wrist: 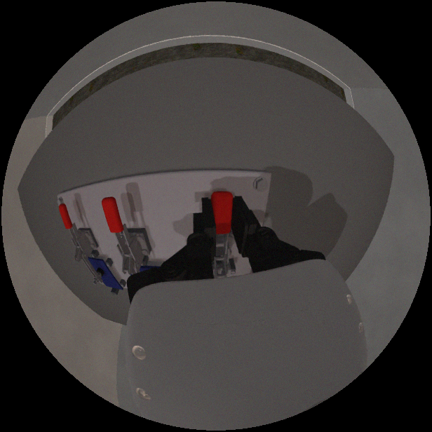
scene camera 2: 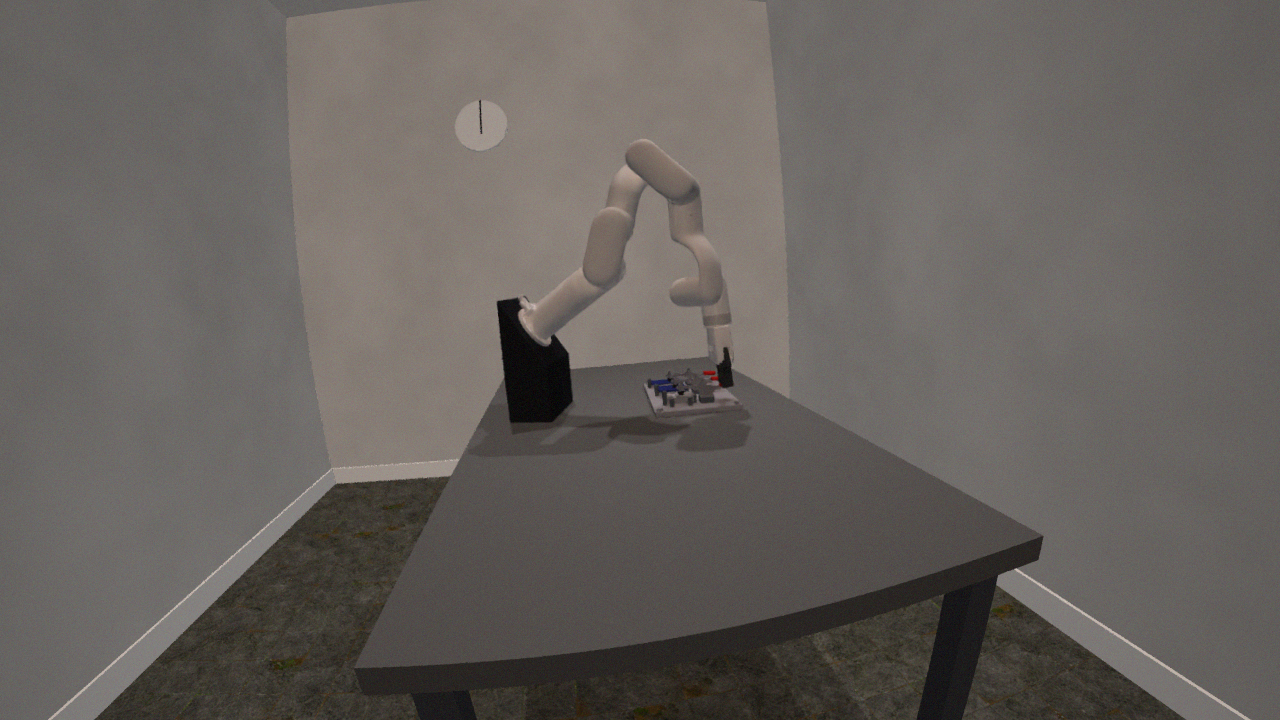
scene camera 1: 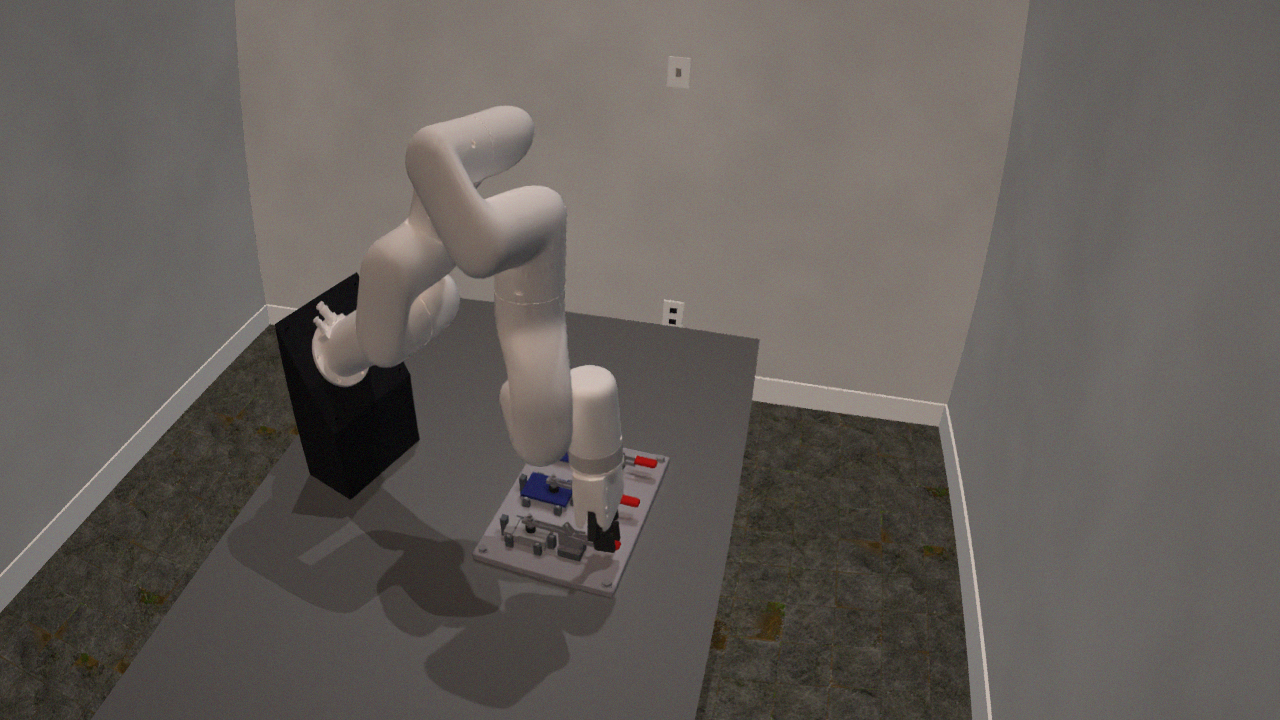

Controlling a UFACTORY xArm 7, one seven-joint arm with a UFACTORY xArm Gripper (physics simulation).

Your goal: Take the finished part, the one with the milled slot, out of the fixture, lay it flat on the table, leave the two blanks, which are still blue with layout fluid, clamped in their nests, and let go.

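Frame: origin at the arm's base, x left, y back, z up, level; centimetres.
Where they show: gripper, fingertip midpoint: [scene camera 2: 726, 386] [scene camera 1: 607, 544]; arm's base at its link origin: [scene camera 2: 533, 328] [scene camera 1: 340, 351].
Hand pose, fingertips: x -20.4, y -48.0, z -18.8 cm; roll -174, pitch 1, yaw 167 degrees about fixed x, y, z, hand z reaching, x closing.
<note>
Things, the pixels of their top centre, and the offset from my fingertips. "pt": a spot on its surface instead. Level surfaces: height alone.
- fixture plate at a spot on its surface: [scene camera 1: 581, 575] pt dy +3.8, dx -3.7, dz -3.8 cm
- middle blue blank at its top centre: [scene camera 1: 548, 488] [scene camera 2: 671, 387] dy +10.5, dx +14.0, dz -1.7 cm
- far blue blank at its top centre: [scene camera 1: 567, 451] [scene camera 2: 665, 381] dy +8.3, dx +24.8, dz -2.2 cm
- middle red handle at a spot on its surface: [scene camera 1: 630, 501] pt dy -3.1, dx +10.0, dz +0.4 cm
- far red handle at a spot on its surface: [scene camera 1: 645, 462] pt dy -5.3, dx +20.7, dz -0.2 cm
- grey table at its surface level: dz -5.3 cm
My gripper [scene camera 1: 608, 545] [scene camera 2: 726, 383] [wrist: 220, 210] is shut on the red handle [wrist: 222, 214] of the nearest toggle clamp, one black finger on each side. The fixture plate [scene camera 1: 581, 575] [wrist: 167, 192] lies on the table under it. In scene camera 1 the near nest has grey posts [scene camera 1: 537, 548] and a grey clamp arm [scene camera 1: 546, 525] over it. The finished part there is hard to make out, and its slot cannot be seen. The middle blue blank [scene camera 1: 547, 489] [wrist: 149, 269] and the far blue blank [scene camera 1: 564, 457] [wrist: 105, 273] sit in their nests under their clamps.
The middle red handle [scene camera 1: 630, 501] [wrist: 112, 215] and the far red handle [scene camera 1: 645, 462] [wrist: 65, 216] stick out beside my gripper. The black arm pedestal [scene camera 1: 349, 429] [scene camera 2: 537, 380] stands on the grey table [scene camera 1: 662, 376] [scene camera 2: 707, 537].
</note>
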